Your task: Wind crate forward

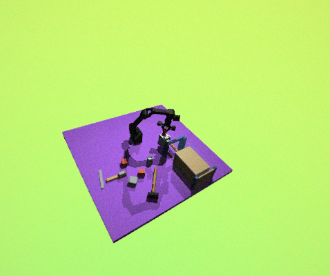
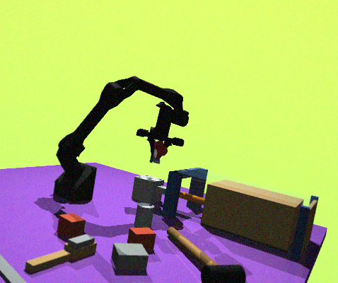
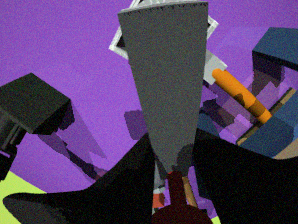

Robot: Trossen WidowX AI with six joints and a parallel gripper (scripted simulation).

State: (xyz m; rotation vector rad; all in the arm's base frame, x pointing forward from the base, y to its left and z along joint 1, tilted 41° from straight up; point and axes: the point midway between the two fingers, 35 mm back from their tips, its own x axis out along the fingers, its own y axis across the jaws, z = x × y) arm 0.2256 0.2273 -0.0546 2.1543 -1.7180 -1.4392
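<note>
Right now the winch handle is 2 cm above my gripper tip. Also, from my gripper tip: red knob (3 cm ahead, 3 cm to the right, 4 cm above); grey winch (5 cm behind, 4 cm to the left, 15 cm below); grey block (26 cm ahead, 49 cm to the right, 16 cm below).
</note>
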